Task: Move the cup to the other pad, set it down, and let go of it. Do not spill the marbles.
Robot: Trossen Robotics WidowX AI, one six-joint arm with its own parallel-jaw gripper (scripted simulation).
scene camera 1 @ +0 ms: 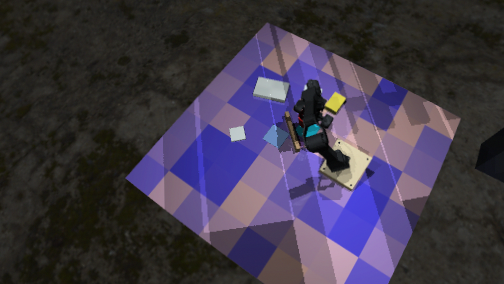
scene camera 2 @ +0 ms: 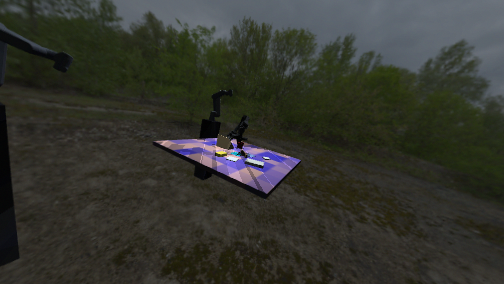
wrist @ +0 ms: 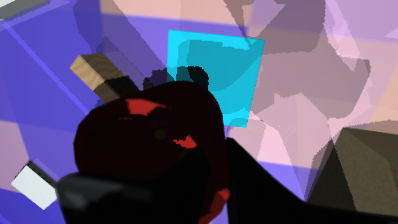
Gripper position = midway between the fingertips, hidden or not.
In view: my gripper [wrist: 219, 142], a cyan pad [wrist: 227, 66] and a wooden bar [wrist: 96, 70].
